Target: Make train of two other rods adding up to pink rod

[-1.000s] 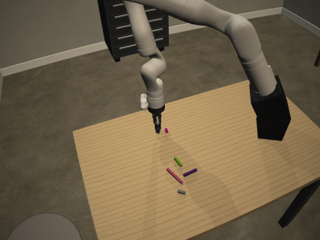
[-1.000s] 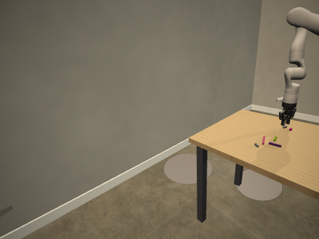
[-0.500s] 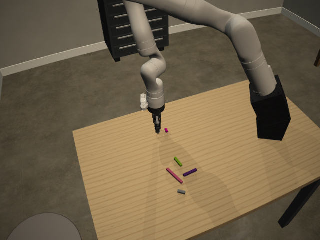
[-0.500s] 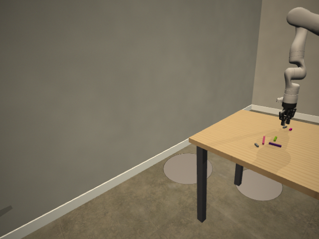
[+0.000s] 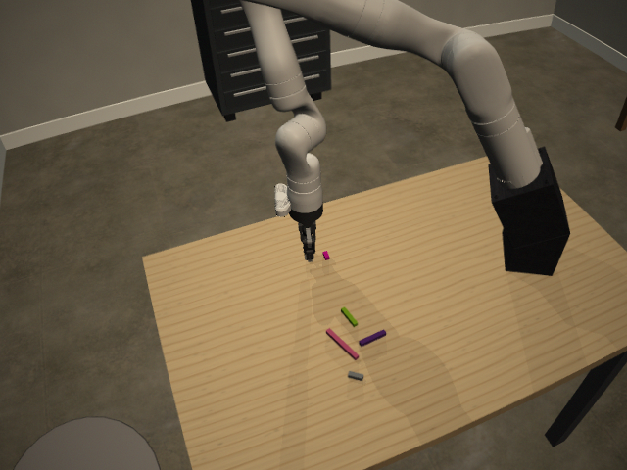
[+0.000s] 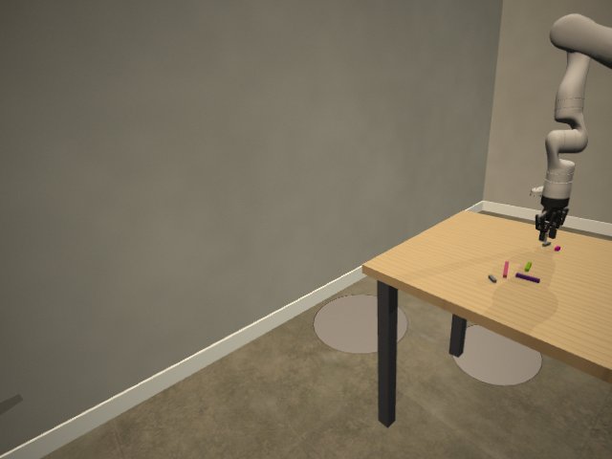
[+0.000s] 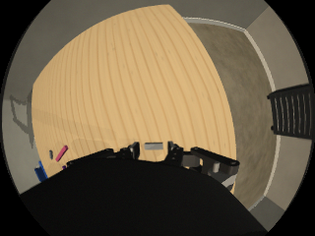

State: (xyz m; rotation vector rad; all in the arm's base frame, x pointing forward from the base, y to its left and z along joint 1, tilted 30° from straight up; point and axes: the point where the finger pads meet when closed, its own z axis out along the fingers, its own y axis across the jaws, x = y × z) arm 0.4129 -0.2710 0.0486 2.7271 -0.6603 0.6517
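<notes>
Now: hand 30 mm to the right of the magenta rod, 30 mm past it and 30 mm above it. From my hand the other things lie so: lime rod (200 mm to the left, 40 mm ahead, 30 mm below); purple rod (270 mm to the left, 40 mm ahead, 30 mm below); pink rod (240 mm to the left, 90 mm ahead, 30 mm below).
</notes>
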